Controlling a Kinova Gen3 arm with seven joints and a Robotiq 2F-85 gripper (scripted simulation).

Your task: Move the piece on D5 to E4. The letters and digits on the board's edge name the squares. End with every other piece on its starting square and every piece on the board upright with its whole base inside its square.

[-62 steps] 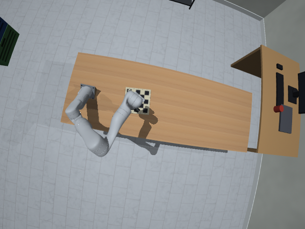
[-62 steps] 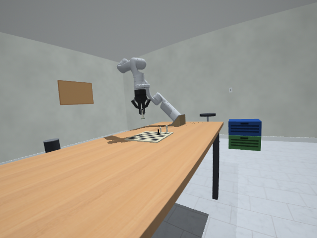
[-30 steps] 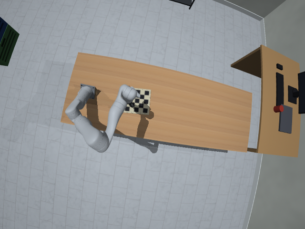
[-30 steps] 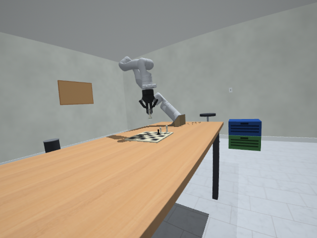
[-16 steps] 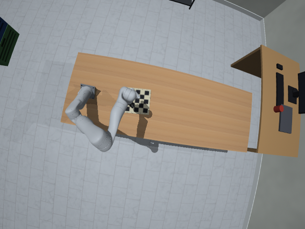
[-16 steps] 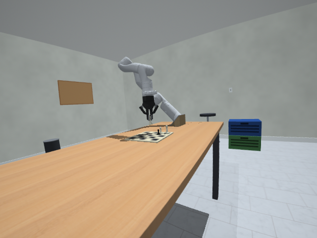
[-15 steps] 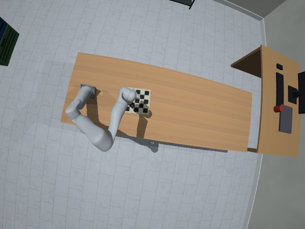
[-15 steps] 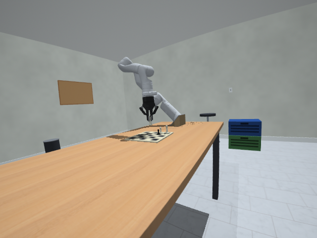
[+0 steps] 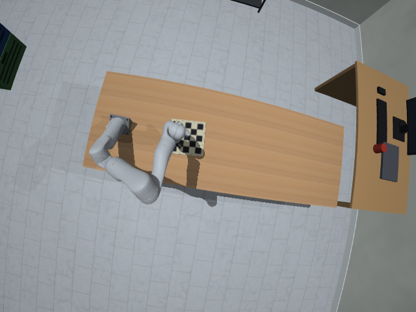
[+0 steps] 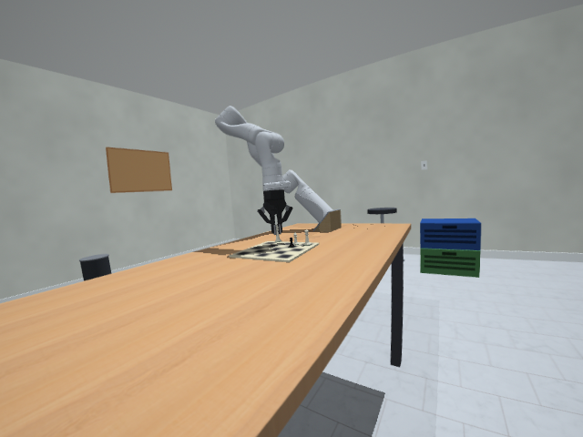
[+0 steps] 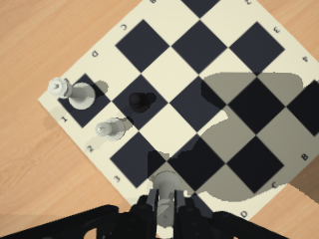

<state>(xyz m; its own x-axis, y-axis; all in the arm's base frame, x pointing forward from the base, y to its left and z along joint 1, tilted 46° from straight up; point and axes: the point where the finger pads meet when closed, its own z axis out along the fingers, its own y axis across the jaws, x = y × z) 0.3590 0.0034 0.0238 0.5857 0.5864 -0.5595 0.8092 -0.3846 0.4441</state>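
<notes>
Right now the black piece is 80 mm to the left of my hand, 40 mm below it and 20 mm ahead of it. The rest, counted from my hand: small chessboard (70 mm ahead, 60 mm below, 50 mm to the left).
</notes>
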